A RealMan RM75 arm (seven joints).
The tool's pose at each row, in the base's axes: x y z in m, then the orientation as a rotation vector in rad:
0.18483 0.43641 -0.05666 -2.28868 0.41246 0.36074
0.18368 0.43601 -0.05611 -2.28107 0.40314 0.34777
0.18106 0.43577 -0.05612 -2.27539 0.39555 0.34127
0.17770 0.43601 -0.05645 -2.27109 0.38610 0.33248
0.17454 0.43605 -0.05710 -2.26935 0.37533 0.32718
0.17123 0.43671 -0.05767 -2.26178 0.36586 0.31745
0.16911 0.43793 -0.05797 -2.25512 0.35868 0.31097
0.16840 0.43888 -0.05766 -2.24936 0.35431 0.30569
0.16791 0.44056 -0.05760 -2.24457 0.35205 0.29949
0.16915 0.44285 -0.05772 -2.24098 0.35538 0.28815
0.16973 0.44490 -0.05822 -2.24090 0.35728 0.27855
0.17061 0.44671 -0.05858 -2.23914 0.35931 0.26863
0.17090 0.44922 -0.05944 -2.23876 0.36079 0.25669
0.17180 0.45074 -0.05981 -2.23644 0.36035 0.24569
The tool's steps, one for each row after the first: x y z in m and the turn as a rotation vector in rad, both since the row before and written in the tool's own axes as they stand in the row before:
-0.00118 0.00037 -0.00051 0.01037 0.00416 -0.01071
-0.00234 0.00119 0.00015 0.00699 0.00073 -0.00745
-0.00300 0.00136 0.00079 0.00615 0.00201 -0.00959
-0.00268 0.00160 0.00082 0.00289 -0.00028 -0.00948
-0.00296 0.00118 0.00124 0.00943 0.00201 -0.00988
-0.00205 0.00020 0.00135 0.00783 0.00073 -0.00720
-0.00091 -0.00056 0.00060 0.00668 0.00103 -0.00480
-0.00073 -0.00092 0.00130 0.00590 0.00260 -0.00361
0.00085 -0.00177 0.00172 0.00569 0.00835 -0.00135
0.00038 -0.00111 0.00185 0.00192 0.00733 -0.00189
0.00064 -0.00116 0.00155 0.00359 0.00729 -0.00185
0.00012 -0.00103 0.00246 0.00261 0.00878 -0.00298
0.00070 -0.00097 0.00135 0.00433 0.00711 -0.00397

